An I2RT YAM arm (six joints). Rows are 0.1 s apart.
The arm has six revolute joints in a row. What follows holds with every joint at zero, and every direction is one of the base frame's.
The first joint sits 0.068 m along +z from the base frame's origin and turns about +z.
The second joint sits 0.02 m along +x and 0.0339 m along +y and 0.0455 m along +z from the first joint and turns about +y.
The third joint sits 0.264 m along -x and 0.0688 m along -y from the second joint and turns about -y.
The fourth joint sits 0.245 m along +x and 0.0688 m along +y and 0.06 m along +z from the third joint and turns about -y.
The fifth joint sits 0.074 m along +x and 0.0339 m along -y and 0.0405 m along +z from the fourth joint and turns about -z.
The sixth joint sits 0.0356 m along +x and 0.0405 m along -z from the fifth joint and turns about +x.
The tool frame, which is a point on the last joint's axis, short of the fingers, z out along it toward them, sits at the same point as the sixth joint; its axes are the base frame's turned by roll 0, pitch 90 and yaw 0 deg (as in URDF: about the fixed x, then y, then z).
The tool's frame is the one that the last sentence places.
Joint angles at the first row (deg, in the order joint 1, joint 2, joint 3, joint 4, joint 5, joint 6):
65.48 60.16 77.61 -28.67 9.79 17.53
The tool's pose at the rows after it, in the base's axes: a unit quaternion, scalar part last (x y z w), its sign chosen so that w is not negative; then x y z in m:
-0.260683 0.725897 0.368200 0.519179 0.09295 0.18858 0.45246
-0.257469 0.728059 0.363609 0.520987 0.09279 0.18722 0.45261
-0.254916 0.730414 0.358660 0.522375 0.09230 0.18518 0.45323
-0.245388 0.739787 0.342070 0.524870 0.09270 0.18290 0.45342
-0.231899 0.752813 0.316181 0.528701 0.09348 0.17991 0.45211
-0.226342 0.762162 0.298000 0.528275 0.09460 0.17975 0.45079
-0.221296 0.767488 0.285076 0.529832 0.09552 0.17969 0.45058
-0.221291 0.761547 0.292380 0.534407 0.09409 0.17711 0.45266
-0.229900 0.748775 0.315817 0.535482 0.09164 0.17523 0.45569
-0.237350 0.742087 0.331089 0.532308 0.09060 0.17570 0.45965
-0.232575 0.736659 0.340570 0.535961 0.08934 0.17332 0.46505
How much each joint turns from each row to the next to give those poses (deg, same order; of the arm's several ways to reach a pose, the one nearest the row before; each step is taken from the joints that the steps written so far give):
0.00 -0.19 0.00 -0.09 0.40 0.05
0.00 -0.16 0.07 -0.43 0.69 0.02
0.00 -0.22 0.22 -0.72 0.65 -0.02
0.00 0.06 0.65 -1.77 2.17 0.24
0.00 0.03 0.52 -2.30 3.24 0.28
0.00 0.45 0.58 -1.75 1.85 0.14
0.00 0.36 0.50 -1.04 1.46 0.04
0.00 -0.67 -0.27 0.79 -0.38 -0.27
0.00 -0.86 -0.51 1.81 -2.47 -0.36
0.00 0.16 0.70 0.39 -1.92 -0.03
0.00 -0.19 0.79 0.28 -0.26 0.37

